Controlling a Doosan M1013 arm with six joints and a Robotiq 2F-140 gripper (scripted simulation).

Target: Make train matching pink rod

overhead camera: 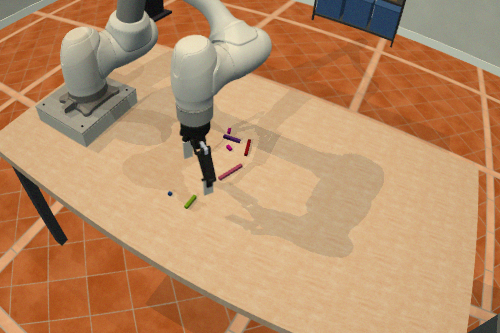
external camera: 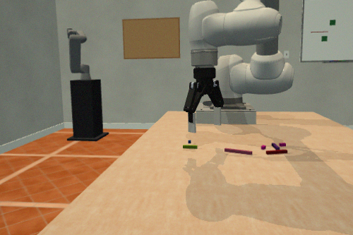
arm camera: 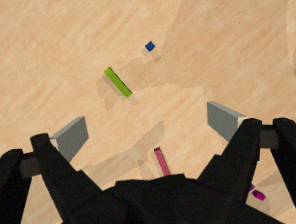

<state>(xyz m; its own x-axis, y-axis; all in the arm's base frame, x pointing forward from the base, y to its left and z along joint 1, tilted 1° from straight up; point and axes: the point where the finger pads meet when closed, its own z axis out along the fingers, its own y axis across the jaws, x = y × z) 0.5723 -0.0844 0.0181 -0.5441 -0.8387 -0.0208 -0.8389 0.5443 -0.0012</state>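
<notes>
My gripper is now 7 cm above the blue rod, 6 cm to the left of it and 6 cm past it. Also, from my hand: pink rod (11 cm to the left, 7 cm below, 5 cm ahead); lime rod (7 cm below, 5 cm to the right, 1 cm ahead); red rod (23 cm to the left, 7 cm below, 4 cm ahead).
</notes>
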